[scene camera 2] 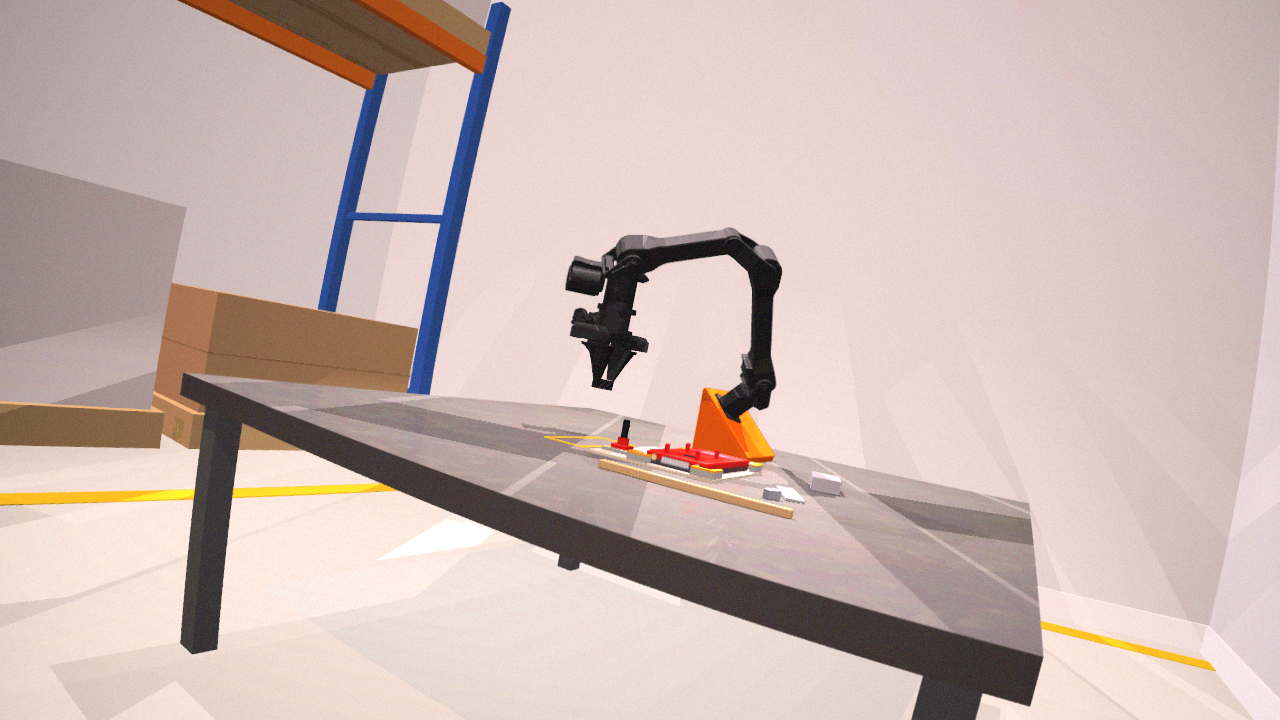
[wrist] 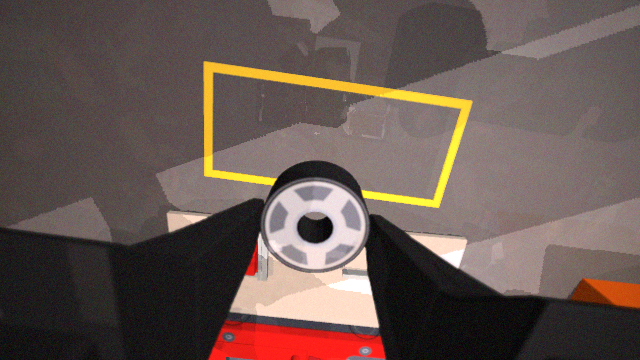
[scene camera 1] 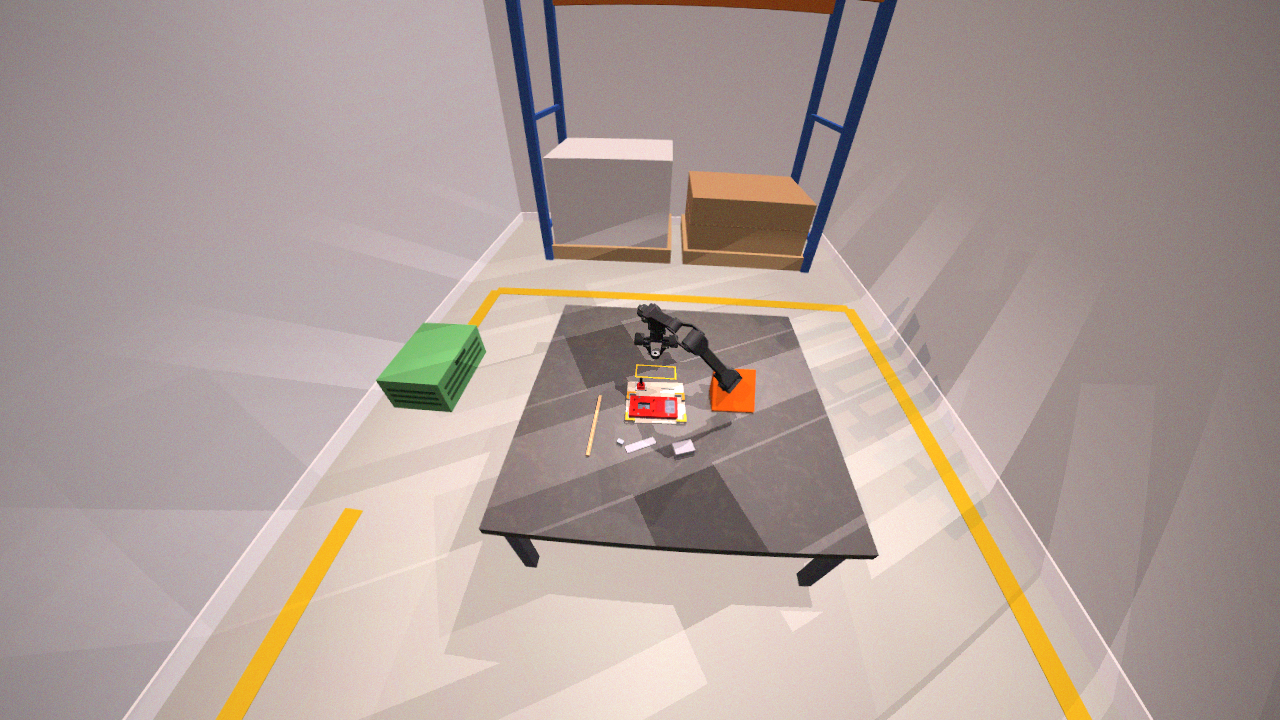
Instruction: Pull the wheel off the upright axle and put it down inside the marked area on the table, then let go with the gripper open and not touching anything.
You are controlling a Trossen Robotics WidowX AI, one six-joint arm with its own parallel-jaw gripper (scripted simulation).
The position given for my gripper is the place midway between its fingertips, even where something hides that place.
My gripper [scene camera 2: 602, 383] carries a wheel [wrist: 313, 246]. I also see a red fixture [scene camera 2: 682, 460] and a wooden stick [scene camera 2: 731, 498].
My gripper shows as well in the wrist view [wrist: 315, 217]. The wrist view misses the wooden stick: it is out of frame.
